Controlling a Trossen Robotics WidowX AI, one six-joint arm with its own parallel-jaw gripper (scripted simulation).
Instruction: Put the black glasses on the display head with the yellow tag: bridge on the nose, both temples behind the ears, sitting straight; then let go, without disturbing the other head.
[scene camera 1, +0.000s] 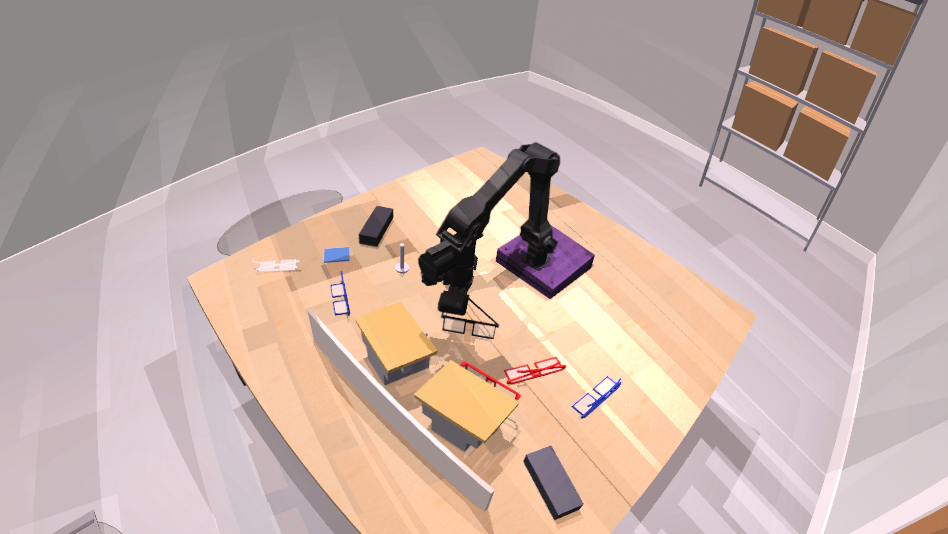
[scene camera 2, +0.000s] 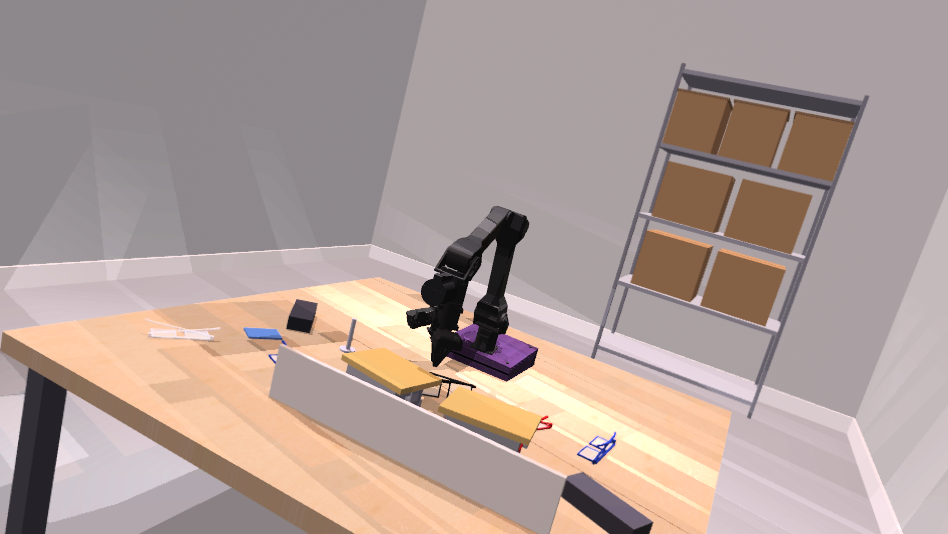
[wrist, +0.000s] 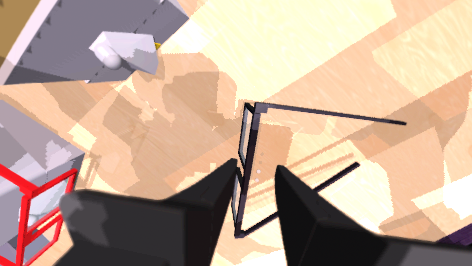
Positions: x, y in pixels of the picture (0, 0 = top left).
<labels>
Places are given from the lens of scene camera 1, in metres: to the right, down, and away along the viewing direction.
gripper (scene camera 1: 456, 308): -0.04, 0.10, 1.20
dark box (scene camera 1: 372, 232): -0.30, -0.10, 1.46
display head (scene camera 1: 397, 347): -0.16, 0.17, 1.04
display head (scene camera 1: 464, 409): -0.02, 0.28, 0.94
</labels>
